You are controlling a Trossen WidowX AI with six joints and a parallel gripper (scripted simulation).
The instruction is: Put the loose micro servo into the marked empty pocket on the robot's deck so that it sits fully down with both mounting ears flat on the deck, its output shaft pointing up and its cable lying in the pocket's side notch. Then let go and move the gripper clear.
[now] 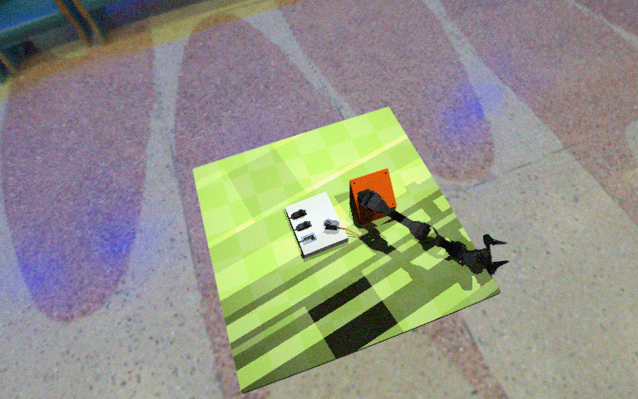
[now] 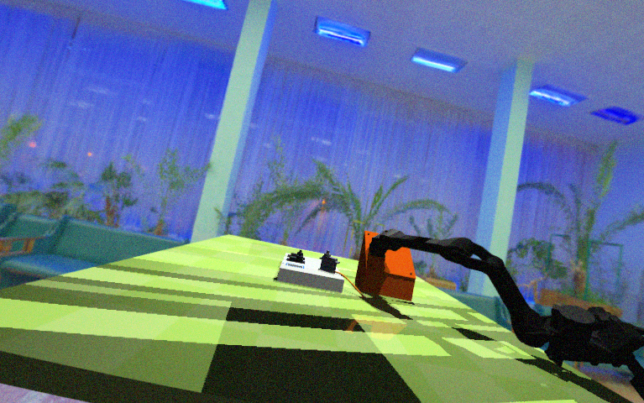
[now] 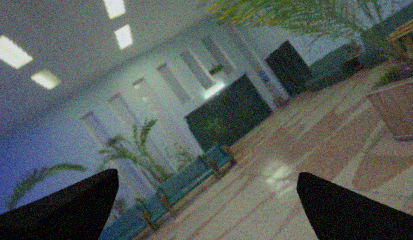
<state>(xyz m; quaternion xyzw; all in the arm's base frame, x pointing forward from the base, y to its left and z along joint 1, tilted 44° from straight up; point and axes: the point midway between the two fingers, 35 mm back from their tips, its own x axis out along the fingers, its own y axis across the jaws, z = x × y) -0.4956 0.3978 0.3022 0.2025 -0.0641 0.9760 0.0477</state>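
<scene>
My gripper tip is now 750 mm short of the white robot deck, 520 mm to the left of it and 90 mm above it.
</scene>
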